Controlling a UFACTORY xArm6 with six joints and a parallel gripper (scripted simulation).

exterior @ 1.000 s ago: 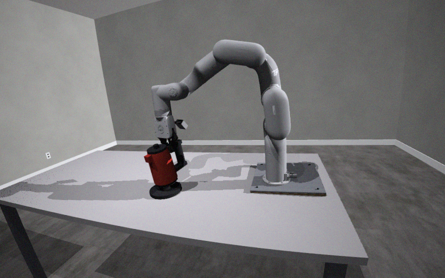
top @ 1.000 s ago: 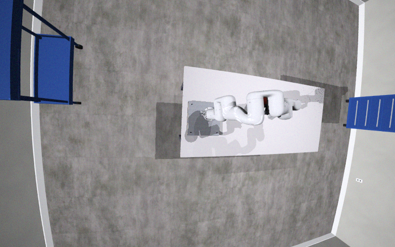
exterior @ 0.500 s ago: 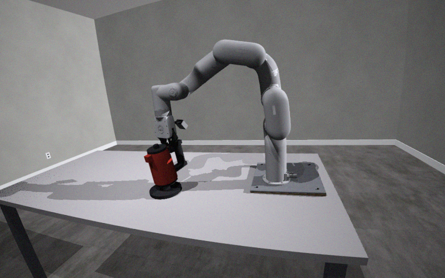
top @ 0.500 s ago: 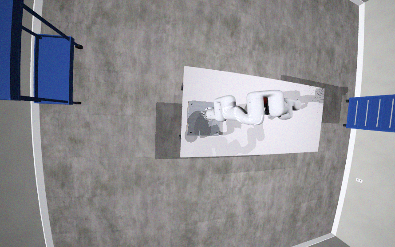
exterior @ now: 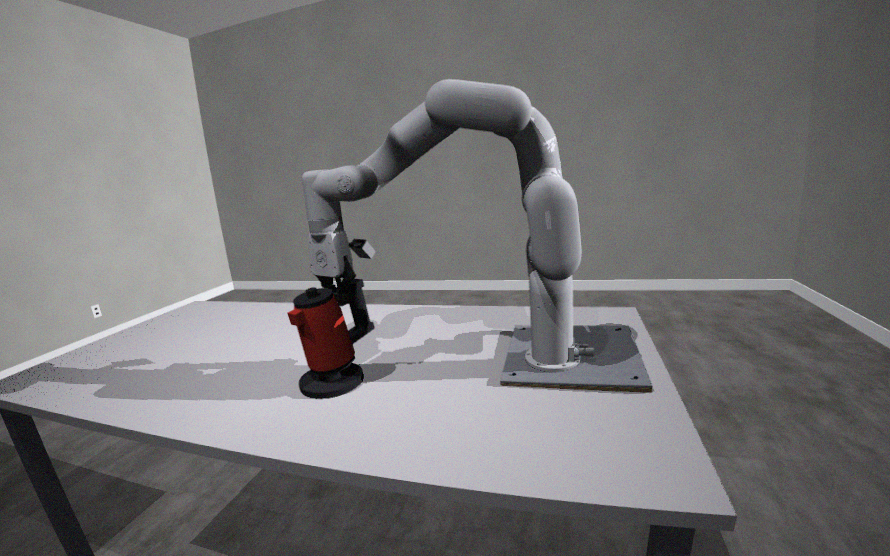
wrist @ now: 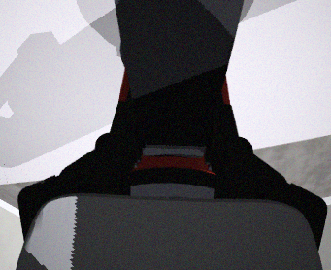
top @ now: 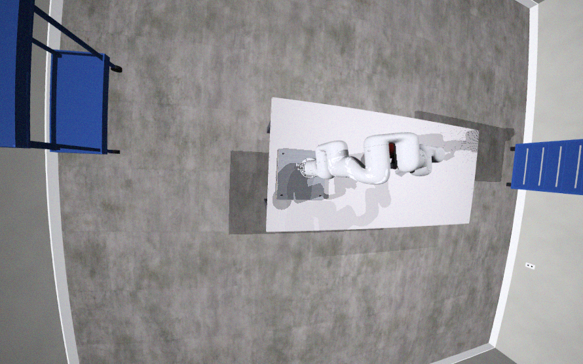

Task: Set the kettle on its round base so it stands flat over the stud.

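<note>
Now: the red kettle 10 mm ahead of my hand, 20 mm to the left of it and 50 mm below it. Also, from my hand: black round base (20 mm ahead, 50 mm to the left, 190 mm below).
</note>
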